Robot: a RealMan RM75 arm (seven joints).
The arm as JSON. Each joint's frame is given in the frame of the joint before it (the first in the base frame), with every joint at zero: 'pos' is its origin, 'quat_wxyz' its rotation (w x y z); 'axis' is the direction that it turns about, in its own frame. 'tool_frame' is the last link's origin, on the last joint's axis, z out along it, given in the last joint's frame.
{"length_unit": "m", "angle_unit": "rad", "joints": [
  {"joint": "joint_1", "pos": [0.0, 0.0, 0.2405], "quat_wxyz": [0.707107, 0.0, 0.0, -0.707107], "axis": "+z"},
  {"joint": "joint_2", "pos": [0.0, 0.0, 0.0], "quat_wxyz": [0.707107, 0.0, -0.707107, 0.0], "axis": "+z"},
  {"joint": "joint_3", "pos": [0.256, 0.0, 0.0], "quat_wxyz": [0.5, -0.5, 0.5, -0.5], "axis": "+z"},
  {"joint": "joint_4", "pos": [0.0, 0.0, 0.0], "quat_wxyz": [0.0, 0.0, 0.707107, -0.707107], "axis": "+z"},
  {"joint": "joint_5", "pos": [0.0, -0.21, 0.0], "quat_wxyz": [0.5, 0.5, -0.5, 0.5], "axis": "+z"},
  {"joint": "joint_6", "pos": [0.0, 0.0, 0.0], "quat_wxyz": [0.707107, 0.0, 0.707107, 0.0], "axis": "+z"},
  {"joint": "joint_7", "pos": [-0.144, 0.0, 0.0], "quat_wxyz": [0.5, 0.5, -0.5, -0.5], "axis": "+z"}
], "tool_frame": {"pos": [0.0, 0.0, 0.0], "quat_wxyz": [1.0, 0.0, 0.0, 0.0]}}
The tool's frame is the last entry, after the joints.
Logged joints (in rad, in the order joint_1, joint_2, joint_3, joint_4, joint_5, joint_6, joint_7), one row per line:
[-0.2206 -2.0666 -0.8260 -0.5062 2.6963 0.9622 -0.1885]
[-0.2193 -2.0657 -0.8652 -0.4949 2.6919 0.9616 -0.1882]
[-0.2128 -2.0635 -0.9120 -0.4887 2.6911 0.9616 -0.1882]
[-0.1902 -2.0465 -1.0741 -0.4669 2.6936 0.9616 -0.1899]
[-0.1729 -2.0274 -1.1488 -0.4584 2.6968 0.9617 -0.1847]
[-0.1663 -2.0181 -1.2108 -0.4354 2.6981 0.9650 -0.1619]
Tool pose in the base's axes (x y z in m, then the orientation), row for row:
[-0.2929 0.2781 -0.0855 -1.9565 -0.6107 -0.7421]
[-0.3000 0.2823 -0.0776 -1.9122 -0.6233 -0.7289]
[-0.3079 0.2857 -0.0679 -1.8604 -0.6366 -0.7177]
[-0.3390 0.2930 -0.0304 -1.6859 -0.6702 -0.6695]
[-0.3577 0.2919 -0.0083 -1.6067 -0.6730 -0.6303]
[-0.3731 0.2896 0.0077 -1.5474 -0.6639 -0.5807]
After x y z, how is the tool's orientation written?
As a rotation vector, in radians.
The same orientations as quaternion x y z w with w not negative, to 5 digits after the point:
[-0.79576 -0.24839 -0.30183 0.46257]
[-0.78394 -0.25553 -0.29883 0.48046]
[-0.76944 -0.26329 -0.29683 0.50052]
[-0.71761 -0.28527 -0.28497 0.56785]
[-0.69331 -0.29041 -0.27198 0.60084]
[-0.67541 -0.28978 -0.25346 0.62897]

